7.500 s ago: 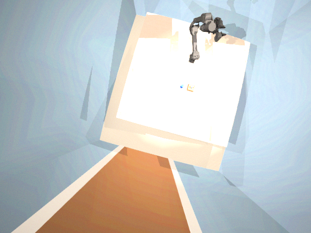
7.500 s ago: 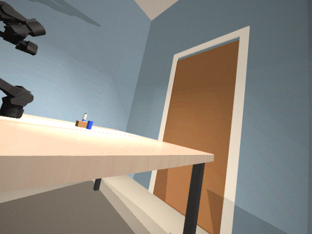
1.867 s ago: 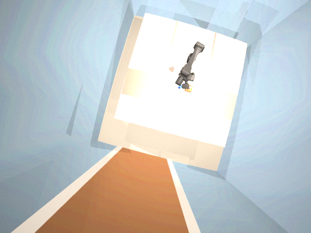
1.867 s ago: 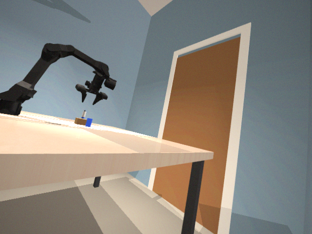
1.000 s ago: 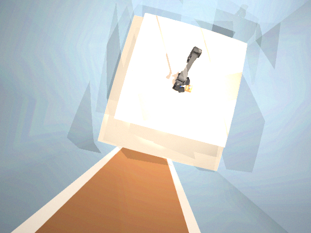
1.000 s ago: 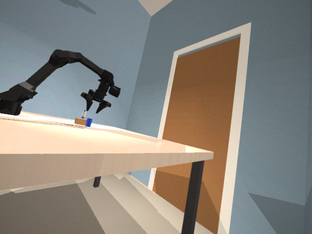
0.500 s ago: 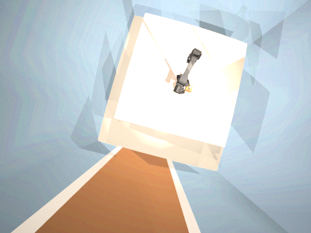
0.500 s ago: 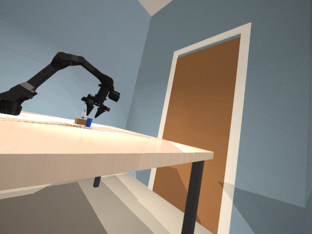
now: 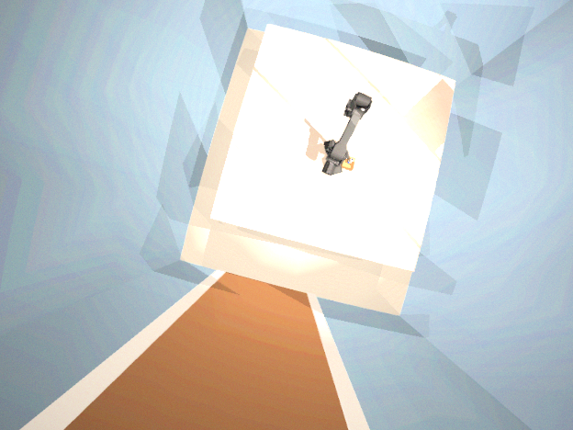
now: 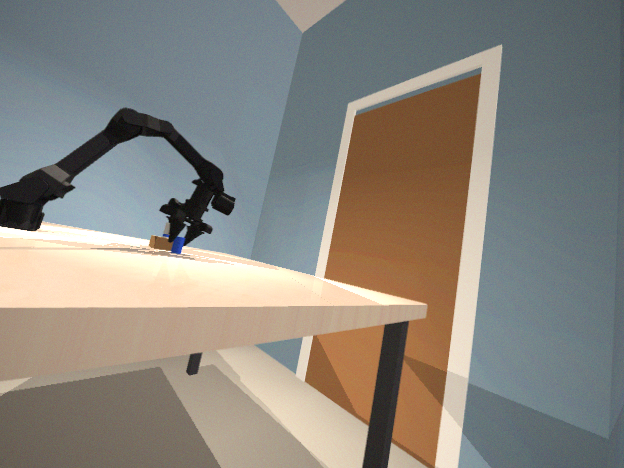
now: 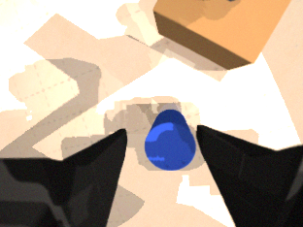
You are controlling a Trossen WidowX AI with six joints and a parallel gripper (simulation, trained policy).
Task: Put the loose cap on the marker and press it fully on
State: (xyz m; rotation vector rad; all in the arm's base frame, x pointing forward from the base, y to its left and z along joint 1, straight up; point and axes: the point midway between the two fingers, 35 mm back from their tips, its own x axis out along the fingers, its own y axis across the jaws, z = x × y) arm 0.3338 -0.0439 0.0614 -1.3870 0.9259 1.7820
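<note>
Now: the holder block 10 mm behind my gripper tip, 100 mm to the left of it and 10 mm below it. Also, from my gripper tip: blue cap 10 mm ahead.
</note>
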